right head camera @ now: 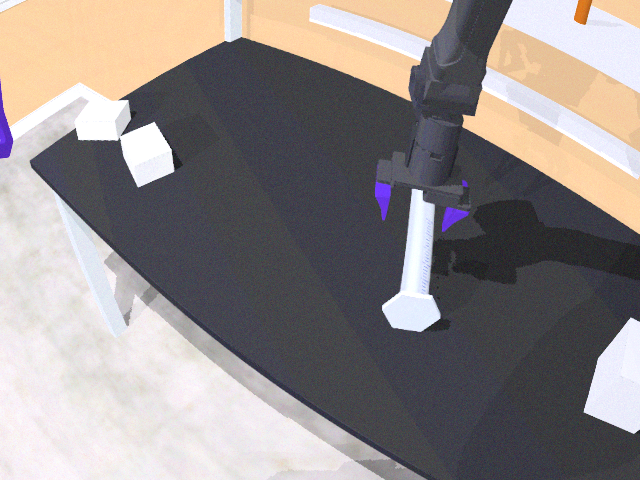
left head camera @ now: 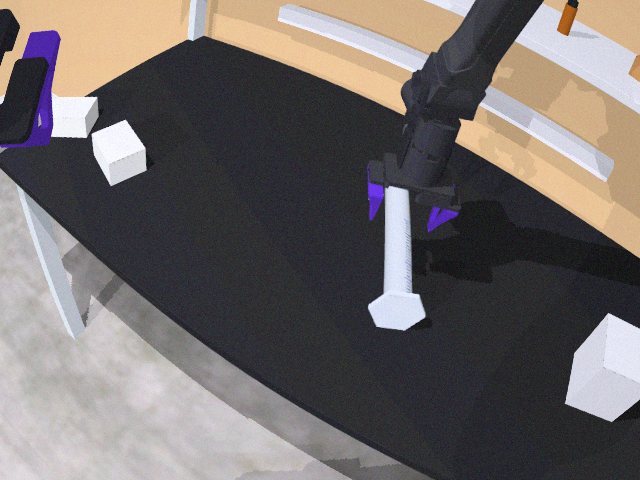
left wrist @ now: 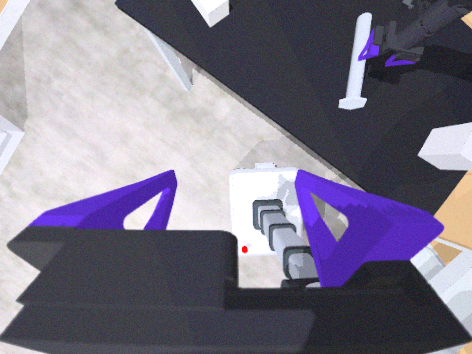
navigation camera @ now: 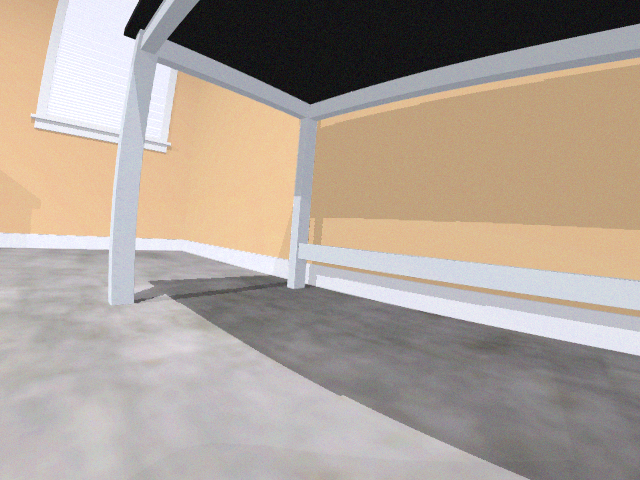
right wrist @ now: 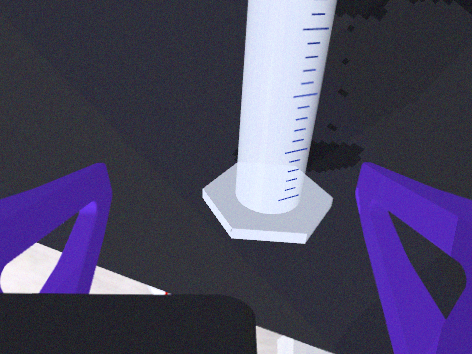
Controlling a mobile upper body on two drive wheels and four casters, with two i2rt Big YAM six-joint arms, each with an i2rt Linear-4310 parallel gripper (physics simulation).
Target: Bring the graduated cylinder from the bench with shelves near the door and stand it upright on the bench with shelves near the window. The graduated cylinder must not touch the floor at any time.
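Places are measured from the left arm's base along level axes (x ahead, y left, z up), in millimetres.
Pixels of known places: left gripper, fingertip midpoint: [left wrist: 235, 176]; right gripper, fingertip midpoint: [right head camera: 413, 223] [left head camera: 400, 223] [left wrist: 372, 61] [right wrist: 233, 177].
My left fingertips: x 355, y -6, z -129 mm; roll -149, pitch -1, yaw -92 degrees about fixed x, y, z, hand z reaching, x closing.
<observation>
For each thing: its middle in the pictures, then the offset to it from my left fingertips. "pt": a spot on its surface instead. Level surfaces: height alone.
- white graduated cylinder at the middle of its body: [right head camera: 419, 240] [left head camera: 398, 240] [left wrist: 358, 61] 464 mm right, 366 mm ahead, 487 mm down
- black bench top at its surface level: 518 mm down
- larger white box at the middle of its body: [right head camera: 633, 378] [left head camera: 611, 369] [left wrist: 456, 148] 823 mm right, 38 mm ahead, 454 mm down
- orange bottle at a spot on its surface: [right head camera: 582, 11] [left head camera: 566, 23] pt 715 mm right, 486 mm ahead, 37 mm down
The white graduated cylinder [left head camera: 398, 258] [right head camera: 417, 258] [left wrist: 356, 75] [right wrist: 280, 100] lies on its side on the black bench top [left head camera: 258, 206] [right head camera: 289, 206] [left wrist: 275, 75], its hexagonal base toward the bench's front edge. Whether this is the door or window bench I cannot tell. My right gripper [left head camera: 400, 224] [right head camera: 413, 225] [left wrist: 372, 61] [right wrist: 233, 177] is open and empty above the tube, toward the end away from the base. In the head views its body hides that end. My left gripper [left wrist: 235, 176] is open and empty, out beyond the bench's front edge. Part of it shows at the left head view's left edge.
Two white boxes [left head camera: 118, 149] [right head camera: 147, 155] stand at the bench's left end; a larger white box [left head camera: 594, 372] [right head camera: 612, 377] [left wrist: 450, 145] is at the right. An orange bottle [left head camera: 567, 19] [right head camera: 582, 11] stands on a rear shelf. The navigation camera shows bench legs [navigation camera: 126, 206] and a window [navigation camera: 82, 67].
</observation>
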